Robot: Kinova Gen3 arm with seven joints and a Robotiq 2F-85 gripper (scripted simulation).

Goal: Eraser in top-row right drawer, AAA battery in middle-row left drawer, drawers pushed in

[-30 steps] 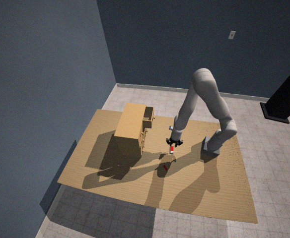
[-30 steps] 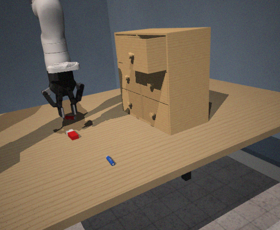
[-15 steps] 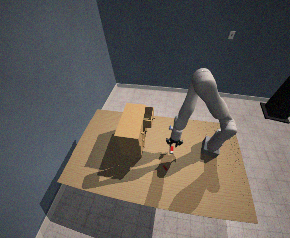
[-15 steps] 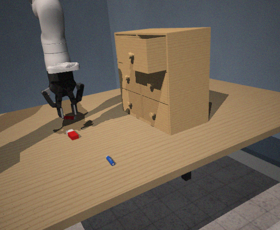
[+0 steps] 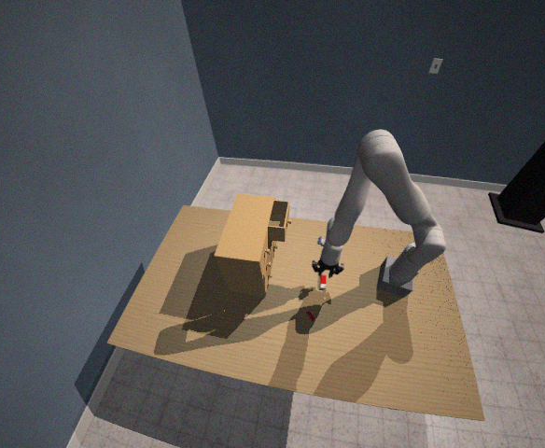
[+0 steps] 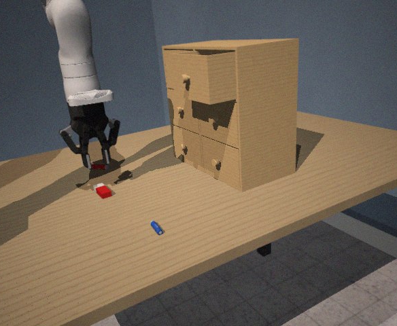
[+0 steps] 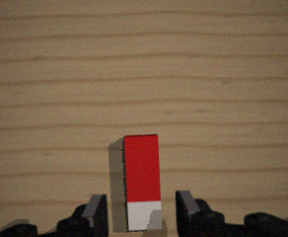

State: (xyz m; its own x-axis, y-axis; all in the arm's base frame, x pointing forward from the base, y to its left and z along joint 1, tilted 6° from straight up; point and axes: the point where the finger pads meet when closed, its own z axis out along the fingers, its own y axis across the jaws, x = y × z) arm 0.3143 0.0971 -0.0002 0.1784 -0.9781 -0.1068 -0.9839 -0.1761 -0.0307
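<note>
Right now my hand is 1 cm to the right of the white eraser and 8 cm above it. From my hand the other things lie so: AAA battery: 7 cm ahead, 23 cm to the right, 8 cm below; then dark red battery: 2 cm ahead, 17 cm to the left, 8 cm below.
</note>
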